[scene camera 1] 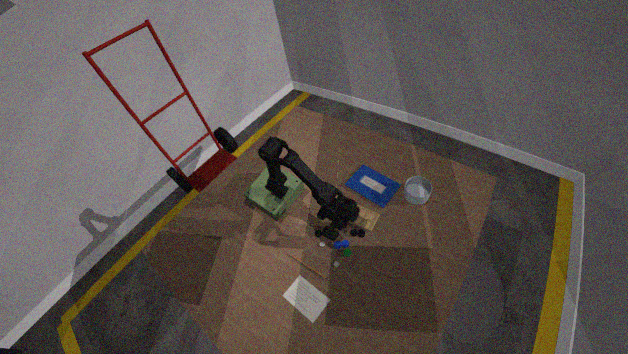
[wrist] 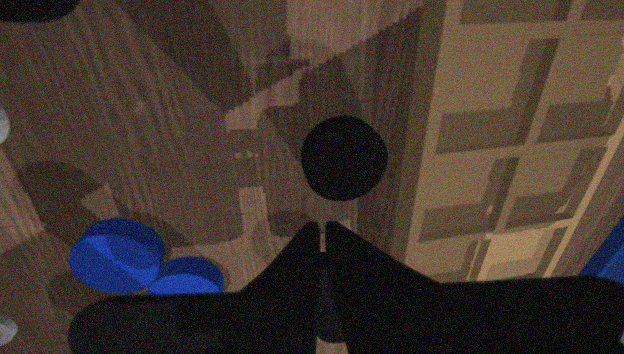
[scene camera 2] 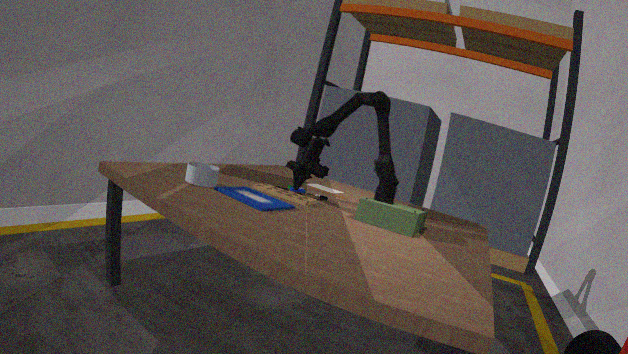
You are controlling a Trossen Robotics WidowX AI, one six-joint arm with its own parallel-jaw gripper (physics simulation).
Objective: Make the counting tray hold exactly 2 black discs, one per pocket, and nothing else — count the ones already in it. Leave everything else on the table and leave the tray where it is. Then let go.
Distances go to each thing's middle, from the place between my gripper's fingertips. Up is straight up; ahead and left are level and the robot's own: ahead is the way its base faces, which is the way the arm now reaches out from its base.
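Tan counting tray (wrist: 508, 133): 1 cm below my hand, 8 cm to the left of it. Grey bowl (scene camera 2: 201, 174): 22 cm ahead of my hand, 31 cm to the left, 1 cm above.
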